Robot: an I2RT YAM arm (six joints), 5 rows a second.
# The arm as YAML. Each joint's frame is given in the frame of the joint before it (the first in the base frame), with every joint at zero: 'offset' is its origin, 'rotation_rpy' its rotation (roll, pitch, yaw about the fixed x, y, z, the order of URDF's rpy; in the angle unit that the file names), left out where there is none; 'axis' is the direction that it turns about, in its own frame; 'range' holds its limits. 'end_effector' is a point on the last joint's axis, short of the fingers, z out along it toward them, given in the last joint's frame.
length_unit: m
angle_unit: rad
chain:
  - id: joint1
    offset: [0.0, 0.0, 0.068]
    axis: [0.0, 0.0, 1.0]
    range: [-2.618, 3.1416]
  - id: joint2
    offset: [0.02, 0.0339, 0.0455]
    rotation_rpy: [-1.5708, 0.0, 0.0]
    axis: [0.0, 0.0, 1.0]
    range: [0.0, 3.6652]
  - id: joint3
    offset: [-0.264, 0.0, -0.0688]
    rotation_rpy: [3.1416, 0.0, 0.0]
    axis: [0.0, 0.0, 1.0]
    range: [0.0, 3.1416]
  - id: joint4
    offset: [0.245, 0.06, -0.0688]
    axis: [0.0, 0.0, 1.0]
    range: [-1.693, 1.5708]
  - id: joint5
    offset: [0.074, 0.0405, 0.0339]
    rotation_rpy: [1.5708, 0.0, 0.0]
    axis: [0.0, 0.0, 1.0]
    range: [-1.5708, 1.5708]
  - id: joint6
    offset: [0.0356, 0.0, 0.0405]
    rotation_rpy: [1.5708, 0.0, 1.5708]
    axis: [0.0, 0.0, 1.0]
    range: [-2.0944, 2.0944]
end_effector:
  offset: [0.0, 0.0, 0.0]
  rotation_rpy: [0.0, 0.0, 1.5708]
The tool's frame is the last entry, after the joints.
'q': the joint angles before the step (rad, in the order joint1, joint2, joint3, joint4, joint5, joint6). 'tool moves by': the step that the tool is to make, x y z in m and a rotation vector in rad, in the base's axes. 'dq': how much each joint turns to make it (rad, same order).
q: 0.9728, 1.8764, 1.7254, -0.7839, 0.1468, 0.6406
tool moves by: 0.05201, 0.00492, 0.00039, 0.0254, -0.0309, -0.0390
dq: -0.0912, 0.1333, 0.1742, 0.0044, -0.0245, -0.0475
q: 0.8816, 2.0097, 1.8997, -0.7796, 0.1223, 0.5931
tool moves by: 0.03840, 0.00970, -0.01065, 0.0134, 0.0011, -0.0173
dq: -0.0506, 0.1418, 0.1694, -0.0161, -0.0286, -0.0198
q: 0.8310, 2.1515, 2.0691, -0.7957, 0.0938, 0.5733
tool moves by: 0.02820, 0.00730, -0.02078, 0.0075, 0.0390, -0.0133
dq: -0.0340, 0.1264, 0.1297, -0.0250, -0.0391, 0.0051
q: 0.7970, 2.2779, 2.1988, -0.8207, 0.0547, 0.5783
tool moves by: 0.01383, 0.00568, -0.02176, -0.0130, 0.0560, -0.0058
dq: -0.0133, 0.0923, 0.0850, -0.0418, -0.0290, 0.0125
